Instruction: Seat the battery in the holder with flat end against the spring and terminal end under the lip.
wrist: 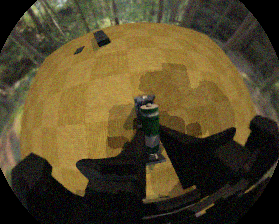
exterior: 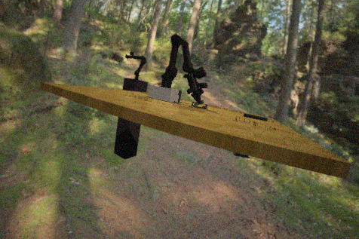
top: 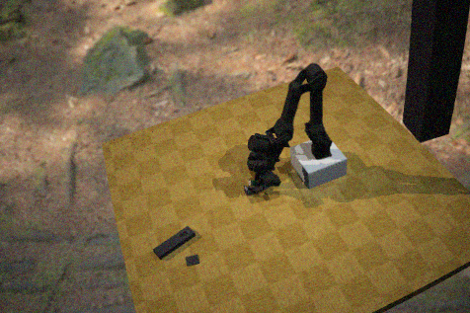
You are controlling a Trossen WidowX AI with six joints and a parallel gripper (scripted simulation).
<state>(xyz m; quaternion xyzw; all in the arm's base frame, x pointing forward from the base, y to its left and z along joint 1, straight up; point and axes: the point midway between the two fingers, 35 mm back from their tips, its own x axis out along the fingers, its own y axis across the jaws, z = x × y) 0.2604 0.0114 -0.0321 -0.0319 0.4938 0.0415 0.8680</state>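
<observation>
The battery is 1 cm above my gripper tip. From my gripper tip the other things lie so: black square piece (30 cm ahead, 26 cm to the left, 2 cm below); long black bar (36 cm ahead, 16 cm to the left, 1 cm below).
</observation>
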